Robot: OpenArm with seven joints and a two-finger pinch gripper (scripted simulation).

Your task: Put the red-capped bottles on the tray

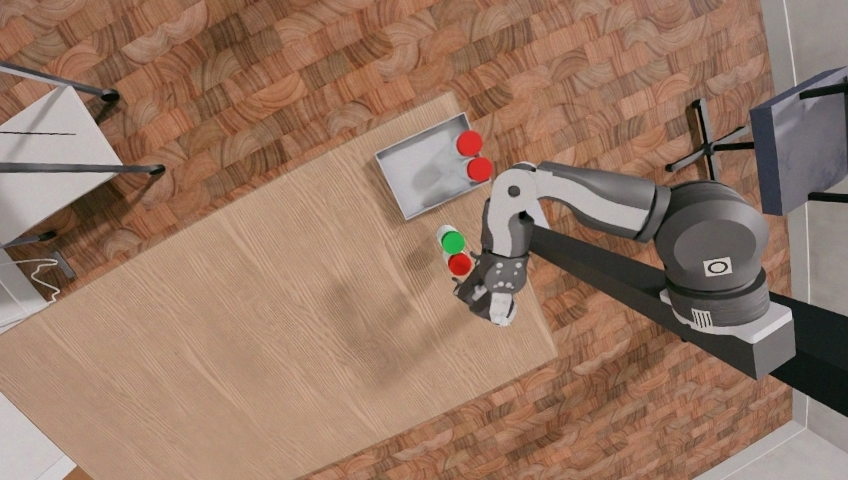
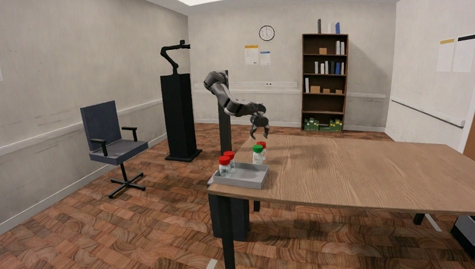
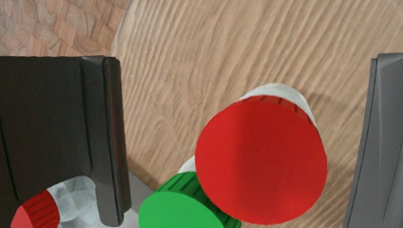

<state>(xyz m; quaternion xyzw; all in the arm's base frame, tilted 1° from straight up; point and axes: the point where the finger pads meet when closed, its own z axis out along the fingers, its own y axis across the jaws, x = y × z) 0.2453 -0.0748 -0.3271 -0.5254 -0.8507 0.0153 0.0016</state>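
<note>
Now: hand 70 mm to the left of the green-capped bottle and 90 mm above it. Round my hand: grey tray 50 mm behind, 240 mm to the right, 120 mm below.
</note>
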